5 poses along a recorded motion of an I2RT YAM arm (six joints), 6.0 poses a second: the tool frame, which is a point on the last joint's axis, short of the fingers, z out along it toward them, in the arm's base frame.
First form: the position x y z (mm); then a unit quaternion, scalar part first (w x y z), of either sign.
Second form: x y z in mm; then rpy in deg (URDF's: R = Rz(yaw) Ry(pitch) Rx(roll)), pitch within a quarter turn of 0, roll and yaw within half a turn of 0. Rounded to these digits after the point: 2 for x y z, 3 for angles.
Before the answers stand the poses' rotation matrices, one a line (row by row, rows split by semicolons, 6 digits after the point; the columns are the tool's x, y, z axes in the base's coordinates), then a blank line. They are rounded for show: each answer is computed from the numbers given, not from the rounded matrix.
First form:
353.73 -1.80 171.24 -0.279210 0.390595 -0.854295 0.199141
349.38 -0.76 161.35 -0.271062 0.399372 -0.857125 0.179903
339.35 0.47 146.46 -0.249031 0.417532 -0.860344 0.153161
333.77 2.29 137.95 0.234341 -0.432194 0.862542 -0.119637
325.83 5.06 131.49 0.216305 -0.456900 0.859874 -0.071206
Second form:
-0.538955 -0.556163 0.632623; -0.778571 0.615557 -0.122134; -0.321489 -0.558367 -0.764769
-0.534055 -0.587093 0.608364; -0.782152 0.616274 -0.091889; -0.320971 -0.524907 -0.788321
-0.527301 -0.642159 0.556404; -0.794726 0.604417 -0.055585; -0.300606 -0.471499 -0.829050
-0.516585 -0.689500 0.507671; -0.801643 0.597790 -0.003822; -0.300845 -0.408946 -0.861542
-0.488909 -0.754949 0.437059; -0.816558 0.572344 0.075203; -0.306922 -0.320116 -0.896284

353.73 -1.80 171.24 -143.866 18.753 -124.692
349.38 -0.76 161.35 -146.342 18.722 -124.325
339.35 0.47 146.46 -150.372 17.494 -123.564
333.77 2.29 137.95 -154.608 17.508 -122.798
325.83 5.06 131.49 -160.345 17.874 -120.911

